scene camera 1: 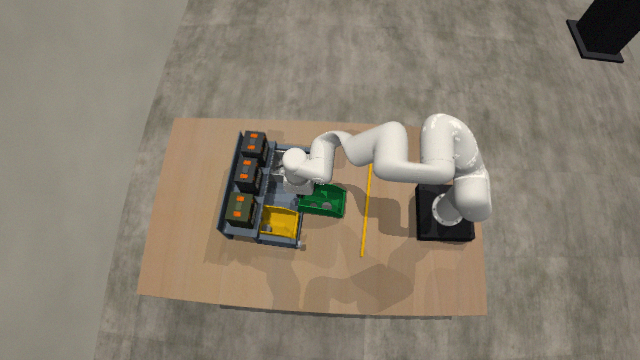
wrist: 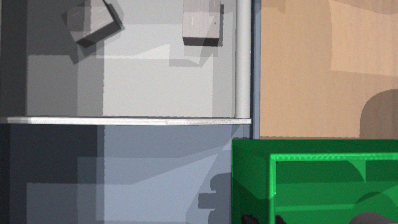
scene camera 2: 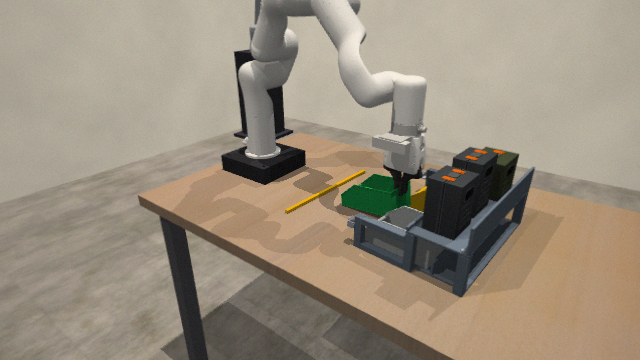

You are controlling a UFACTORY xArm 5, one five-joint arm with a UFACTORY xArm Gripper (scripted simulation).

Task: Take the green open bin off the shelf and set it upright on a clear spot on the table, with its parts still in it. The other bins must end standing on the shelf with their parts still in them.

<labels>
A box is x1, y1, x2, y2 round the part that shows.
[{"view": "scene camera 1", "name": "green open bin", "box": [297, 183, 345, 217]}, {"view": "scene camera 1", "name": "blue-grey shelf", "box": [216, 131, 310, 248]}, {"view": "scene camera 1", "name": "yellow bin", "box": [259, 205, 299, 237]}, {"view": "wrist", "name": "green open bin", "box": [231, 139, 397, 223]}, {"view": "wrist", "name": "grey bin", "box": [0, 0, 250, 125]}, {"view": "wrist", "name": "blue-grey shelf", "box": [0, 0, 260, 223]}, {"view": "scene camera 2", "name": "my gripper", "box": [383, 130, 425, 195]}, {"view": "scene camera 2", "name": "green open bin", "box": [341, 174, 410, 215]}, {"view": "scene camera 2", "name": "grey bin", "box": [365, 206, 444, 268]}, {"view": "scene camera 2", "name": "blue-grey shelf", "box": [347, 167, 534, 296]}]
</labels>
